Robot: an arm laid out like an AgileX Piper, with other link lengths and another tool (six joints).
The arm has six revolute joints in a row. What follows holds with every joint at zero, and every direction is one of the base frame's. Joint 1 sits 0.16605 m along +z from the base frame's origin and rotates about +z. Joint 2 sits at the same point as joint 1 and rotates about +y. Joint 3 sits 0.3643 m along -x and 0.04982 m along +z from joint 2 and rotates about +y. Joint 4 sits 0.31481 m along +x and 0.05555 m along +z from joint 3 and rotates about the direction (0.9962, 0, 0.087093). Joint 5 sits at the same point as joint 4 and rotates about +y. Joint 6 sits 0.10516 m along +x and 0.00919 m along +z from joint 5 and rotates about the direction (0.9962, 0, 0.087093). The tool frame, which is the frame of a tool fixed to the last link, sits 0.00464 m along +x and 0.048 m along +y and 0.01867 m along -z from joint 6; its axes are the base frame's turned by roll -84.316, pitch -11.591 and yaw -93.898 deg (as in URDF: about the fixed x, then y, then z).
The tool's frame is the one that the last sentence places.
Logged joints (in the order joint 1, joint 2, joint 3, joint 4, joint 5, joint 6), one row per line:
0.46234 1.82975 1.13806 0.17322 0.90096 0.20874
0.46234 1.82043 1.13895 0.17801 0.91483 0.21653
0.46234 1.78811 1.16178 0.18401 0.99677 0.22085
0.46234 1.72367 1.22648 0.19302 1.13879 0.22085
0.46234 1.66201 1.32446 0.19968 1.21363 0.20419
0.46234 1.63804 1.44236 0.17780 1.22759 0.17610
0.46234 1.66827 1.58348 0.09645 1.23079 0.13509
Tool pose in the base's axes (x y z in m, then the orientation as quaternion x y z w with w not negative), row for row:
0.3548 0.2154 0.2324 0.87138 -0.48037 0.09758 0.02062
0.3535 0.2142 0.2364 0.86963 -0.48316 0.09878 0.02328
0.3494 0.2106 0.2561 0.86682 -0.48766 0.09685 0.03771
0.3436 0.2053 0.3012 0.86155 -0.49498 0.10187 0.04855
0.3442 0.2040 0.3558 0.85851 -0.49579 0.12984 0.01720
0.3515 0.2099 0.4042 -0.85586 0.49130 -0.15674 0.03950
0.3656 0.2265 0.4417 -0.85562 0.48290 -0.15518 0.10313
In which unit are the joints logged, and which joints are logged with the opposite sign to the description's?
The joints are logged in radians. Opposite sign: joint 3, joint 4.
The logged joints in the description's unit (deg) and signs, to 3 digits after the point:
26.490 104.837 -65.206 -9.925 51.621 11.960
26.490 104.303 -65.257 -10.199 52.416 12.406
26.490 102.451 -66.565 -10.543 57.111 12.654
26.490 98.759 -70.272 -11.059 65.248 12.654
26.490 95.226 -75.886 -11.441 69.536 11.699
26.490 93.853 -82.641 -10.187 70.336 10.090
26.490 95.585 -90.727 -5.526 70.519 7.740

